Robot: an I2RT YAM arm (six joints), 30 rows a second.
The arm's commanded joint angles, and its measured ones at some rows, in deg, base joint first. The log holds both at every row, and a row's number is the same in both.
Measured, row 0:
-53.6, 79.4, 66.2, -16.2, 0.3, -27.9
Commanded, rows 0 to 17:
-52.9, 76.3, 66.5, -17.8, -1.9, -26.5
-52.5, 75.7, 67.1, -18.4, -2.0, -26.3
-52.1, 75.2, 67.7, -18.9, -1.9, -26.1
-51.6, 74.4, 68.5, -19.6, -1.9, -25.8
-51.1, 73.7, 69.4, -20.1, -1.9, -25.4
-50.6, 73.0, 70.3, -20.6, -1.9, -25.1
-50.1, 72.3, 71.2, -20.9, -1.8, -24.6
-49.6, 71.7, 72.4, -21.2, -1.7, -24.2
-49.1, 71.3, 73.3, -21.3, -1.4, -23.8
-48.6, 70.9, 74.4, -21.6, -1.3, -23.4
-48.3, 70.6, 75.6, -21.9, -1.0, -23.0
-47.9, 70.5, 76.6, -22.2, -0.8, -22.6
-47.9, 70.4, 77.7, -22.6, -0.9, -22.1
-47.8, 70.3, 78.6, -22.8, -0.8, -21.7
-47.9, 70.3, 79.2, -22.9, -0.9, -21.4
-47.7, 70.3, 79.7, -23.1, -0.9, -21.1
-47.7, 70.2, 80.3, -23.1, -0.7, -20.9
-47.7, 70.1, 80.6, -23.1, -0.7, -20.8
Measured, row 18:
-47.9, 70.4, 78.2, -22.0, -1.0, -22.8
